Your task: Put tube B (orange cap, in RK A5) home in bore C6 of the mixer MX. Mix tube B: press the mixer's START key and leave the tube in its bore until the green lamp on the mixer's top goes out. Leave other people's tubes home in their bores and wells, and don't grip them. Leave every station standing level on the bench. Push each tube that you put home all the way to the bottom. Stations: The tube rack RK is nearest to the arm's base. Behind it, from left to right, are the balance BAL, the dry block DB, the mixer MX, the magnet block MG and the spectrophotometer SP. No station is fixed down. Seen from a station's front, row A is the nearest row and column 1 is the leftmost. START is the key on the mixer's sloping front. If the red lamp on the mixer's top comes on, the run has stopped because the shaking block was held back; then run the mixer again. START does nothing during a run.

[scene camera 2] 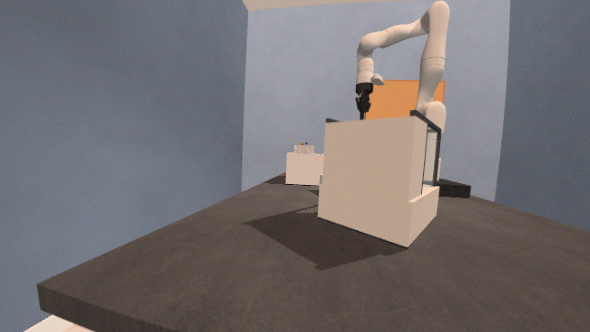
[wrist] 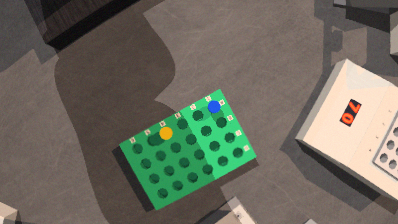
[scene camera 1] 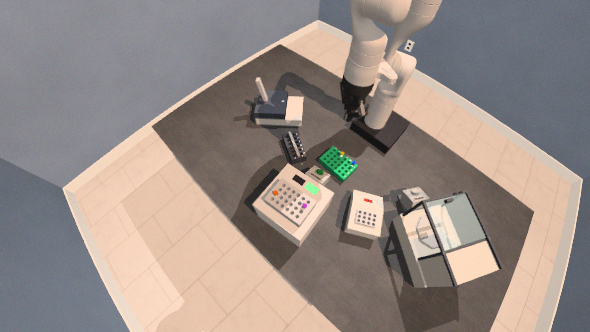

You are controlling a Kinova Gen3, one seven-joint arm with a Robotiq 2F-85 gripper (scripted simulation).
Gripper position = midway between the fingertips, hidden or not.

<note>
In view: my gripper (scene camera 1: 347, 120), a green tube rack (scene camera 1: 327, 160), a dry block (scene camera 1: 358, 222), a spectrophotometer (scene camera 1: 280, 109), a balance (scene camera 2: 373, 170) and a grey mixer block (scene camera 1: 288, 203).
The green tube rack is seen too in the wrist view (wrist: 194, 127). The balance shows as well in scene camera 1 (scene camera 1: 445, 243). Scene camera 2 misses the green tube rack, which is hidden by the balance. Scene camera 2 misses the spectrophotometer, which is hidden by the balance.
</note>
